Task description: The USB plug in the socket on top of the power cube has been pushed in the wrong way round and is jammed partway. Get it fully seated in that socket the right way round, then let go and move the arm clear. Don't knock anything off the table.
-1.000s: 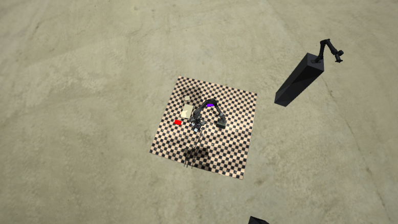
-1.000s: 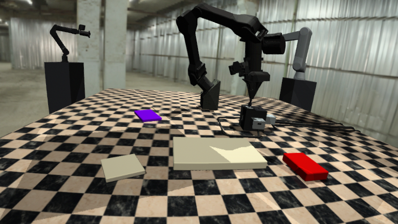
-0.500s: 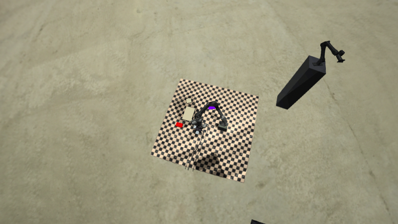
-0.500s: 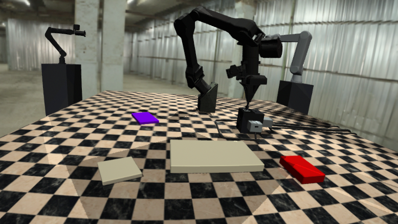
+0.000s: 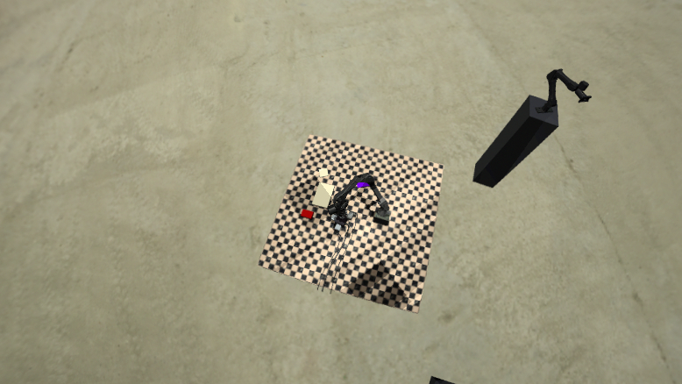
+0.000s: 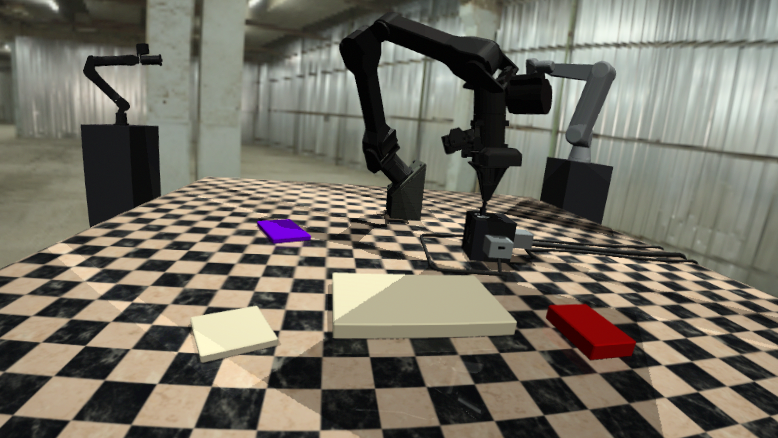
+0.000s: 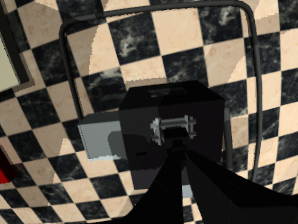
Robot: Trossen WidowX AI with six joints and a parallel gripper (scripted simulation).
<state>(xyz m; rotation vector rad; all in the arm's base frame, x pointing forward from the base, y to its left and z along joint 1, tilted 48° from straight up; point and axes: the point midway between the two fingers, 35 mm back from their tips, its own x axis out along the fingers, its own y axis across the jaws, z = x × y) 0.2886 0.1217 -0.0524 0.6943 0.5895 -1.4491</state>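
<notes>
My gripper tip is 2 cm above the usb plug. The rest, counted from my gripper tip: large cream slab (23 cm ahead, 15 cm to the right, 10 cm below); red block (29 cm ahead, 10 cm below, 5 cm to the left); purple tile (38 cm to the right, 10 cm below, 6 cm behind).
</notes>
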